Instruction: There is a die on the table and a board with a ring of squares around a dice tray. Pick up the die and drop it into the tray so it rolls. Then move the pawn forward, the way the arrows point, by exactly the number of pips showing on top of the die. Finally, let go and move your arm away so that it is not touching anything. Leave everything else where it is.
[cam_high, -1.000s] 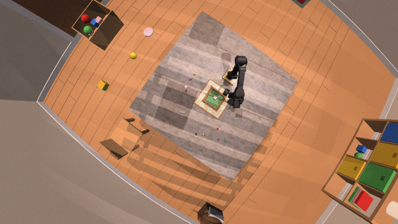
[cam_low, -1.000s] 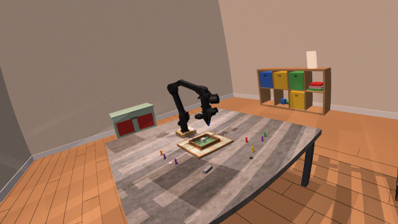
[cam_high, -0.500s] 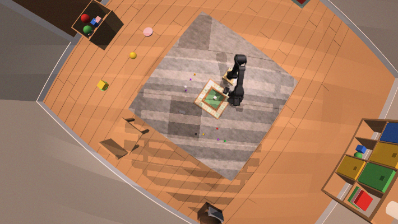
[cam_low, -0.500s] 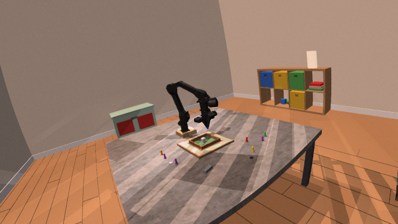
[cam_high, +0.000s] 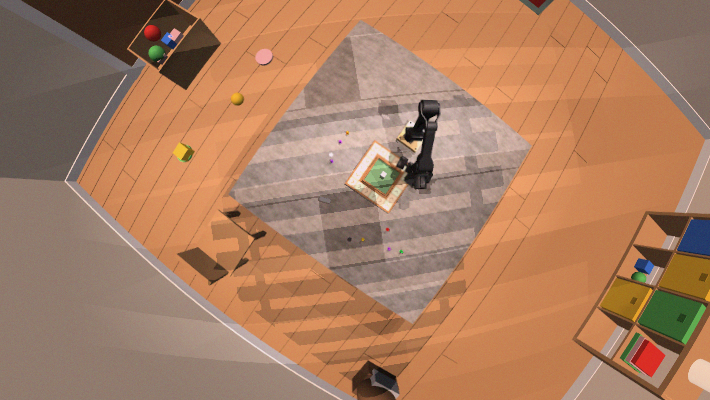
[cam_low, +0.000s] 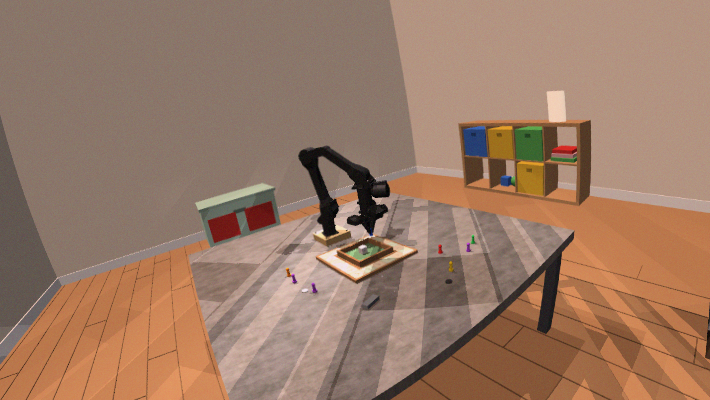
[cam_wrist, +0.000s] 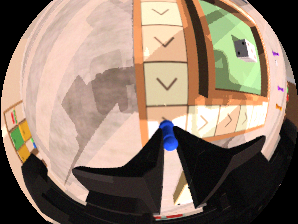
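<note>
My gripper tip is now 10 mm below the blue pawn. Also, from my gripper tip: green dice tray: 130 mm ahead, 90 mm to the right, 20 mm below; then red pawn: 310 mm ahead, 140 mm to the left, 20 mm below; then white die: 120 mm ahead, 90 mm to the right.
</note>
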